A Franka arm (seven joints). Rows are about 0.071 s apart.
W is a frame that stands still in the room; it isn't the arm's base.
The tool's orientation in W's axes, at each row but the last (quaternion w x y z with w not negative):
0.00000 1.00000 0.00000 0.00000
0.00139 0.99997 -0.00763 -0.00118
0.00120 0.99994 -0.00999 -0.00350
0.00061 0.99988 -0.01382 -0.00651
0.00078 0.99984 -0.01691 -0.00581
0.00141 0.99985 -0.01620 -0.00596
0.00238 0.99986 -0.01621 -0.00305
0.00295 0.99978 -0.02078 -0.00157
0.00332 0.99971 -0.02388 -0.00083
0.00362 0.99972 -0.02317 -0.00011
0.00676 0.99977 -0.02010 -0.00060
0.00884 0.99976 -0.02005 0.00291
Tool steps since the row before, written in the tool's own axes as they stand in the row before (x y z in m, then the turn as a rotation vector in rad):
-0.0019 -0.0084 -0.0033 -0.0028 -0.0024 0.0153
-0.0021 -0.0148 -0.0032 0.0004 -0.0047 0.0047
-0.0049 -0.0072 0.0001 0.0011 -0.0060 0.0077
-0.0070 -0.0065 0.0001 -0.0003 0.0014 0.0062
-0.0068 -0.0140 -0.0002 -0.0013 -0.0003 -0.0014
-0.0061 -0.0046 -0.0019 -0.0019 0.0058 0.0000
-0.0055 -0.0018 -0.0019 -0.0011 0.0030 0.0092
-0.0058 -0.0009 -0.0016 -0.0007 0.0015 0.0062
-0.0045 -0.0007 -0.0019 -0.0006 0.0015 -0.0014
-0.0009 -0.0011 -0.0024 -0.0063 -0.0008 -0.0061
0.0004 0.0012 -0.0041 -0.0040 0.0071 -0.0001
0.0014 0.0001 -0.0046 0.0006 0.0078 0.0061
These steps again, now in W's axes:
-0.0019 0.0084 0.0033 -0.0028 0.0024 -0.0153
-0.0019 0.0148 0.0032 0.0005 0.0047 -0.0047
-0.0048 0.0073 -0.0001 0.0012 0.0060 -0.0077
-0.0068 0.0067 0.0000 -0.0004 -0.0014 -0.0062
-0.0063 0.0142 0.0003 -0.0013 0.0003 0.0014
-0.0059 0.0048 0.0020 -0.0021 -0.0057 0.0000
-0.0054 0.0020 0.0019 -0.0013 -0.0030 -0.0092
-0.0058 0.0011 0.0016 -0.0008 -0.0015 -0.0062
-0.0045 0.0009 0.0019 -0.0007 -0.0015 0.0014
-0.0008 0.0012 0.0024 -0.0063 0.0011 0.0061
0.0004 -0.0012 0.0041 -0.0043 -0.0069 0.0002
0.0014 -0.0001 0.0046 0.0003 -0.0079 -0.0060

